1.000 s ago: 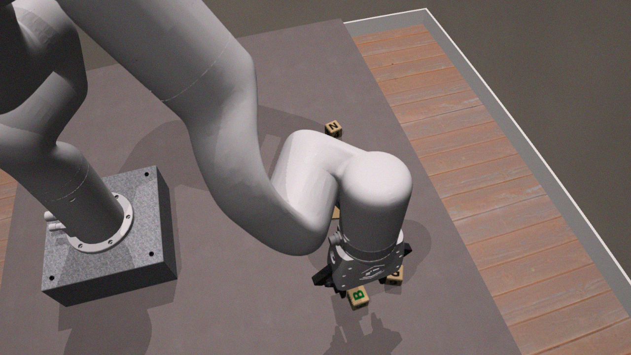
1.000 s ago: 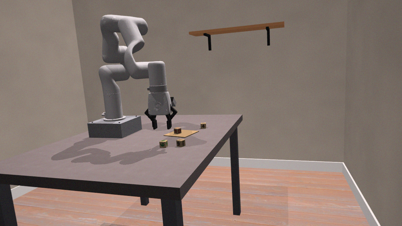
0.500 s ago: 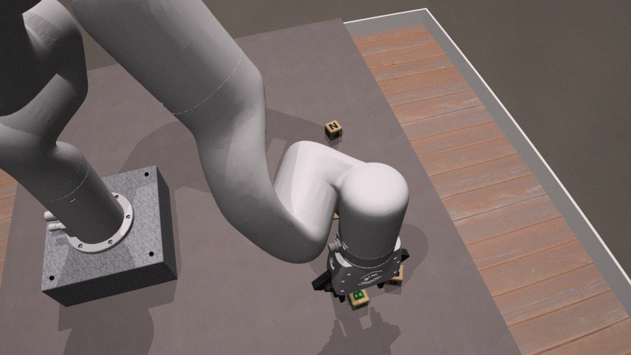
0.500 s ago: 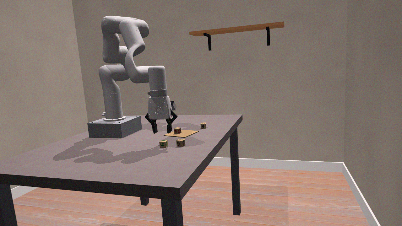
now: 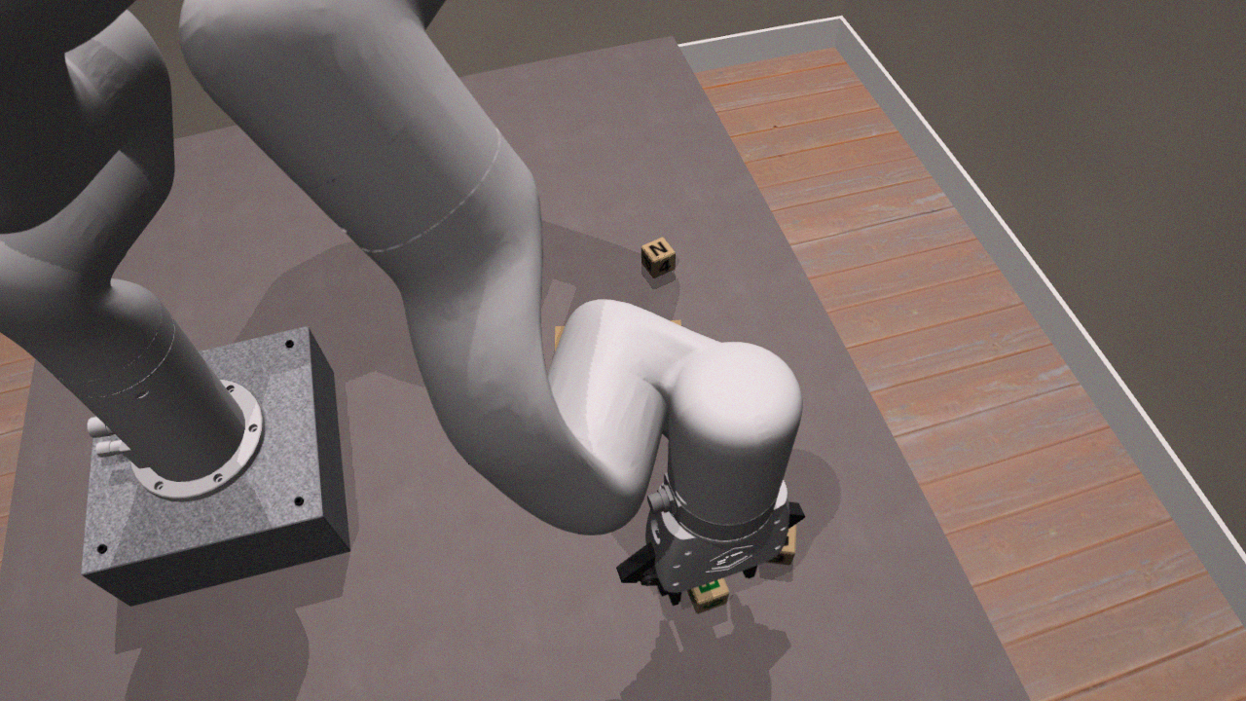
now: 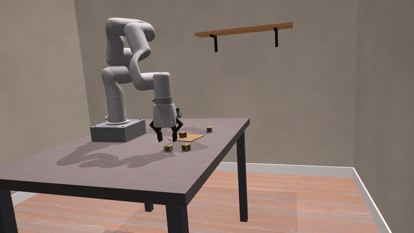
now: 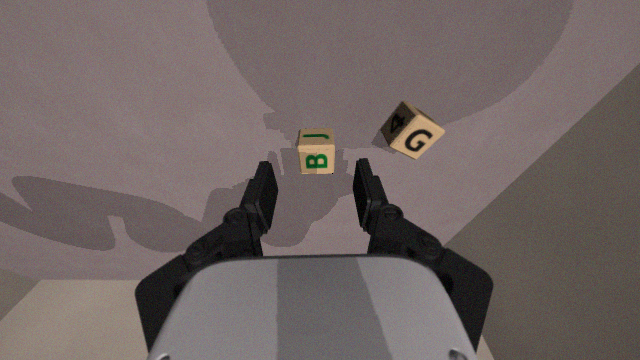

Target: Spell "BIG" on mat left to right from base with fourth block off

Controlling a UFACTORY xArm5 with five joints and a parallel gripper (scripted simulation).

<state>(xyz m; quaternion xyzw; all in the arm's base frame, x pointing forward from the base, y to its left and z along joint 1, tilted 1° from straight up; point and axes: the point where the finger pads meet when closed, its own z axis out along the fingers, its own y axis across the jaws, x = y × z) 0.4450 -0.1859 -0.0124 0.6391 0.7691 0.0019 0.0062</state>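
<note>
The B block is 50 mm below my hand. Also, from my hand: tan mat: 40 mm behind, 250 mm to the left, 60 mm below; then G block: 70 mm ahead, 30 mm to the left, 50 mm below.
</note>
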